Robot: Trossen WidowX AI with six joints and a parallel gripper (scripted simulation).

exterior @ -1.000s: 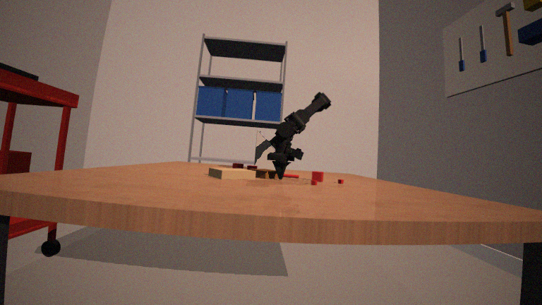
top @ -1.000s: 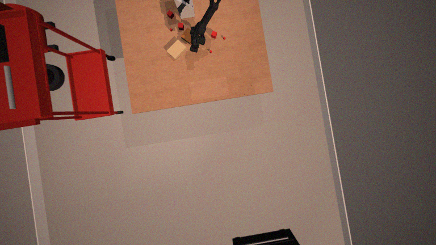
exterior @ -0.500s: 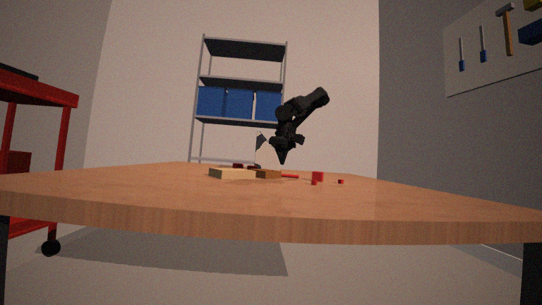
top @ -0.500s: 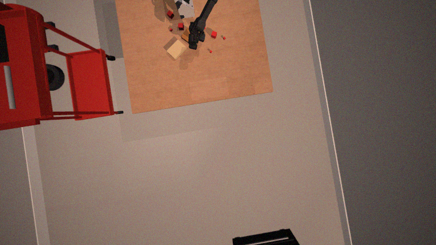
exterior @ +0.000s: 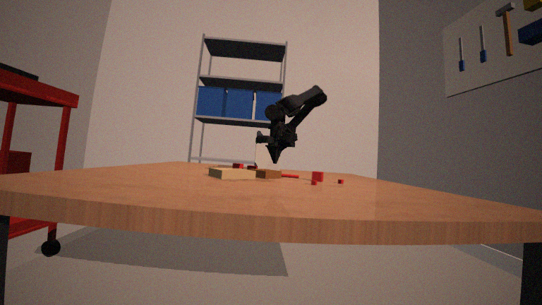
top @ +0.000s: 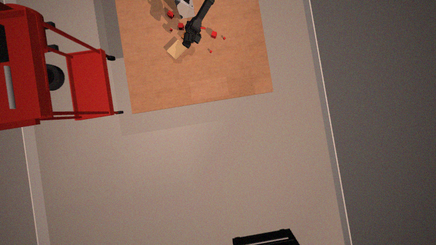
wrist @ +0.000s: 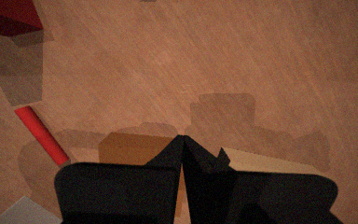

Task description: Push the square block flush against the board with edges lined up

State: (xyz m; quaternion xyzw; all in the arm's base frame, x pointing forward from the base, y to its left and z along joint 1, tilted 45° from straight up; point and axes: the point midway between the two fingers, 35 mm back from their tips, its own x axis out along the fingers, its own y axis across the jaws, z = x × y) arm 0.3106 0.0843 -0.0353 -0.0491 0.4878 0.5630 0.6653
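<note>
Now: the pale board 160 mm to the right of my gripper tip, 50 mm below it and 40 mm ahead of it. The rest, counted from my gripper tip: square block (80 mm behind, 50 mm below, 40 mm to the right); red rod (160 mm behind, 70 mm to the left, 60 mm below).
</note>
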